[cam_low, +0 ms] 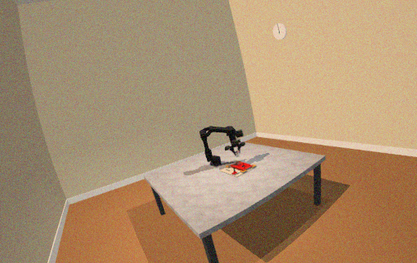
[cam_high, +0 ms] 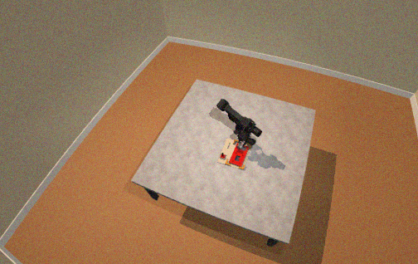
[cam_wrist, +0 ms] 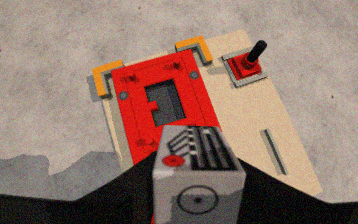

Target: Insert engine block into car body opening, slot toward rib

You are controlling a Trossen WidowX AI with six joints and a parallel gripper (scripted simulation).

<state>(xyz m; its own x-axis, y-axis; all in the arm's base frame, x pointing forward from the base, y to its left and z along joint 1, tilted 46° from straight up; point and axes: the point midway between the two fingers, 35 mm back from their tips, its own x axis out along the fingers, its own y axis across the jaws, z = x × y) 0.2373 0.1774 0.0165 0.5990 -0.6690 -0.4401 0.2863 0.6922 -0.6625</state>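
Right now my gripper tip is 11 cm above the tan base plate, 3 cm short of it and 2 cm to the left of it. Round my gripper tip: grey engine block (1 cm behind, 1 cm above).
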